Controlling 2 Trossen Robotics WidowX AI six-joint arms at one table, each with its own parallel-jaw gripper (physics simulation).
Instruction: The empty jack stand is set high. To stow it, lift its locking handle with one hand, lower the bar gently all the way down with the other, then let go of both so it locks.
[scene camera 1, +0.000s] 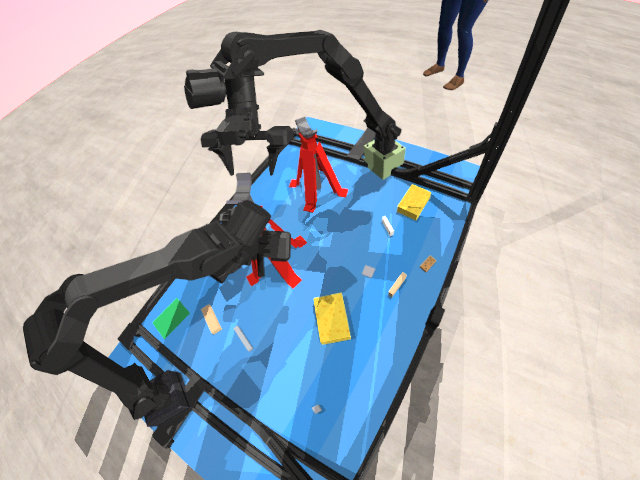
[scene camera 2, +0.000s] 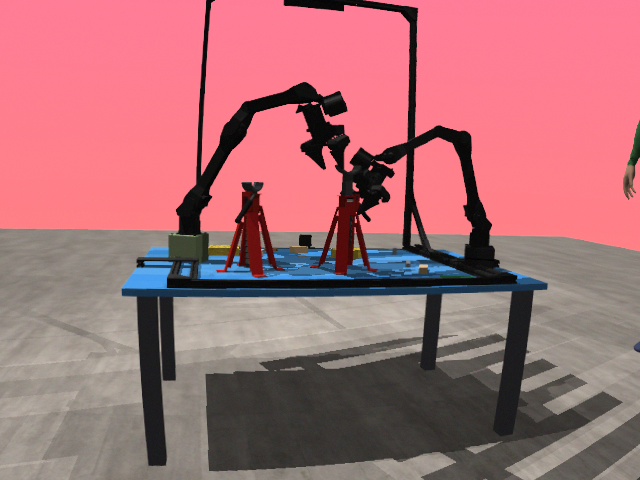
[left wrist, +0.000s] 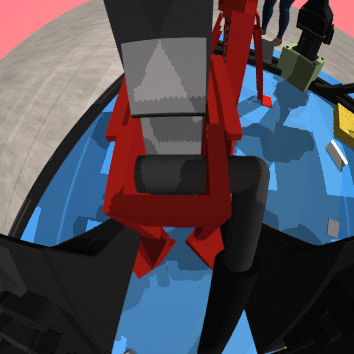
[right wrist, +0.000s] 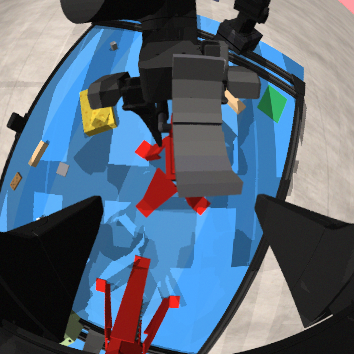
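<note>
The red jack stand (scene camera 1: 288, 272) (scene camera 2: 348, 229) (left wrist: 168, 211) (right wrist: 156, 189) stands at the table's left side in scene camera 1. Its grey bar (scene camera 1: 243, 183) (scene camera 2: 347, 183) (left wrist: 165, 81) (right wrist: 204, 151) is raised high. My left gripper (scene camera 1: 263, 259) (scene camera 2: 370, 202) (left wrist: 181, 213) is shut on the stand's black locking handle (left wrist: 242, 211). My right gripper (scene camera 1: 250, 169) (scene camera 2: 330, 164) (right wrist: 180, 203) is open and empty, and hangs just above the bar's saddle without touching it.
A second red jack stand (scene camera 1: 313, 167) (scene camera 2: 251, 229) (right wrist: 130, 305) with a low bar stands near the right arm's olive base (scene camera 1: 385, 159). Two yellow sponges (scene camera 1: 331, 318) (scene camera 1: 414, 202), a green wedge (scene camera 1: 170, 318) and small blocks lie around. A black frame (scene camera 1: 442, 286) rims the table.
</note>
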